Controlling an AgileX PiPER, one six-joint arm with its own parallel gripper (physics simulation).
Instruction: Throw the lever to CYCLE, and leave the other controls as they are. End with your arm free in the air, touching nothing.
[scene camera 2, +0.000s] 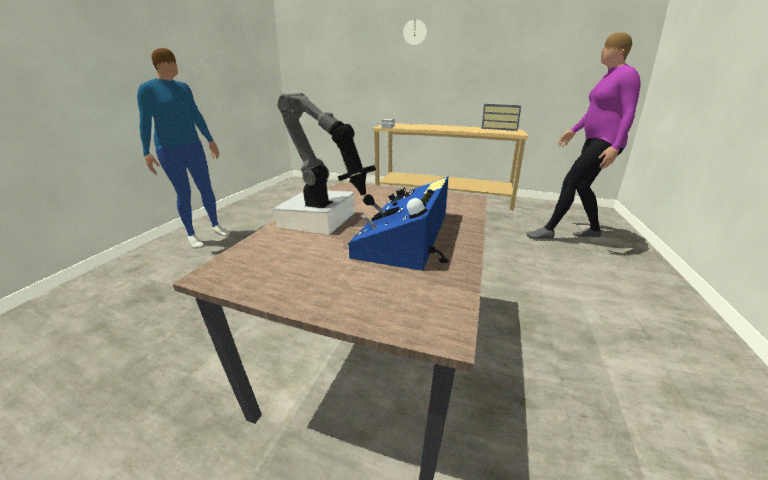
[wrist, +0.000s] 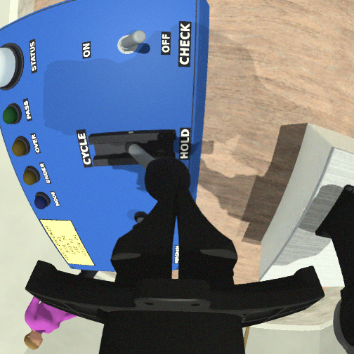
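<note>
The black ball knob of the lever (scene camera 2: 368, 199) (wrist: 167, 179) stands out from a black slot (wrist: 112, 148) between the labels CYCLE (wrist: 85, 148) and HOLD (wrist: 185, 143). The lever's grey shaft (wrist: 141, 154) rises from near the slot's middle, and the knob lies toward the HOLD side. My gripper (scene camera 2: 363, 193) (wrist: 176, 192) is shut, its fingertips together right at the knob, with the knob beyond them and not between the fingers. Whether they touch it cannot be told. The CHECK toggle (wrist: 133, 41) leans toward OFF.
The blue console (scene camera 2: 387, 247) (wrist: 115, 95) stands on the wooden table (scene camera 2: 317, 294). A black control (wrist: 141, 217) is partly hidden beside my fingers. A white dome (scene camera 2: 415, 206) and small lamps line the panel. My arm stands on a white base block (scene camera 2: 303, 220). Two people stand beyond the table.
</note>
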